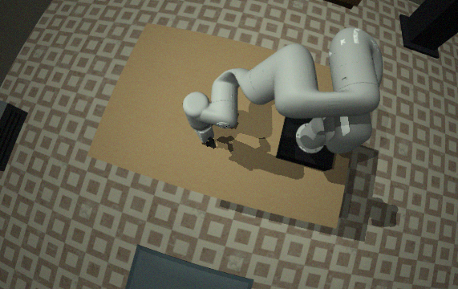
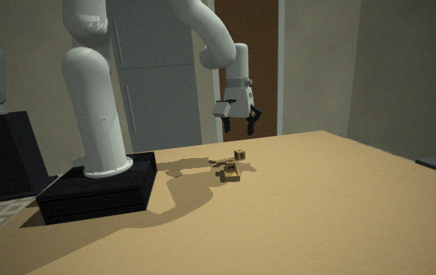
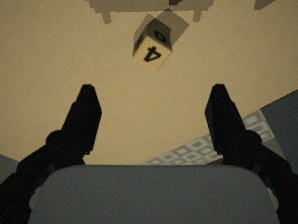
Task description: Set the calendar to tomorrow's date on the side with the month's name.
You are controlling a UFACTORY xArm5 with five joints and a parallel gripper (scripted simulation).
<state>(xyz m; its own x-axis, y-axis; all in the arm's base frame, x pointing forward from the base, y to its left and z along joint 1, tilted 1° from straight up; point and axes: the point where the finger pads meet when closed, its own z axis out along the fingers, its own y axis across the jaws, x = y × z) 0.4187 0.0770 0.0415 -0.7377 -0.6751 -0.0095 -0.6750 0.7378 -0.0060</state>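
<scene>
My gripper is now 9 cm above the wooden date cube. The rest, counted from my hand: wooden calendar tray (7 cm behind, 12 cm to the right, 10 cm below).
</scene>
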